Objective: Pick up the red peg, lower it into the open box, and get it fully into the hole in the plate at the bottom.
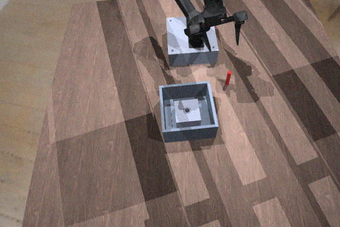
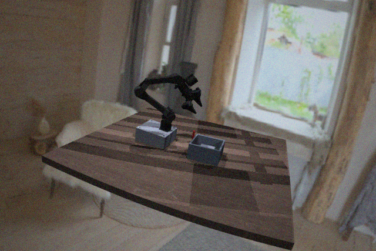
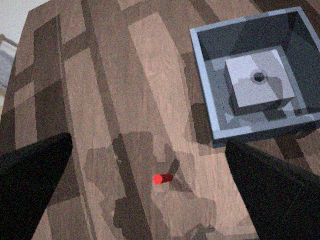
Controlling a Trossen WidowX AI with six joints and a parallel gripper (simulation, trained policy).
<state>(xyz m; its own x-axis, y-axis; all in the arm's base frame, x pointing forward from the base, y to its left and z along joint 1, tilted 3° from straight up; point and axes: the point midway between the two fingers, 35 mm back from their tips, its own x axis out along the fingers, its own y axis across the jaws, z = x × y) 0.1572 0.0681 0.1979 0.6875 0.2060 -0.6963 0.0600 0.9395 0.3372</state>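
My gripper tip is 20 mm past the red peg, 50 mm to the right of it and 210 mm above it. The rest, counted from my gripper tip: grey box 120 mm ahead, 130 mm to the right, 220 mm below.
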